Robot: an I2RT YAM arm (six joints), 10 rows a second.
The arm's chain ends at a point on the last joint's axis. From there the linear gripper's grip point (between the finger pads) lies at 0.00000 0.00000 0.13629 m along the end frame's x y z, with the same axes.
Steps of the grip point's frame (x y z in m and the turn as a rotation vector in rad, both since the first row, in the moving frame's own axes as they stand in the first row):
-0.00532, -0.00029, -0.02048, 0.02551, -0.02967, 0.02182
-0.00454, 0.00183, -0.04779, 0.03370, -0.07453, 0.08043
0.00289, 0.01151, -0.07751, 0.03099, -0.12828, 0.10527
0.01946, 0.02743, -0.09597, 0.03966, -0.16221, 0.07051
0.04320, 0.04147, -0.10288, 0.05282, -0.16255, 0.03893
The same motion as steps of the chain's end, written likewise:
-0.00132, 0.00323, -0.02038, 0.02551, -0.02967, 0.02182
0.00541, 0.00682, -0.04733, 0.03370, -0.07453, 0.08043
0.02007, 0.01663, -0.07633, 0.03099, -0.12828, 0.10527
0.04126, 0.03358, -0.09407, 0.03966, -0.16221, 0.07051
0.06510, 0.04906, -0.10089, 0.05282, -0.16255, 0.03893

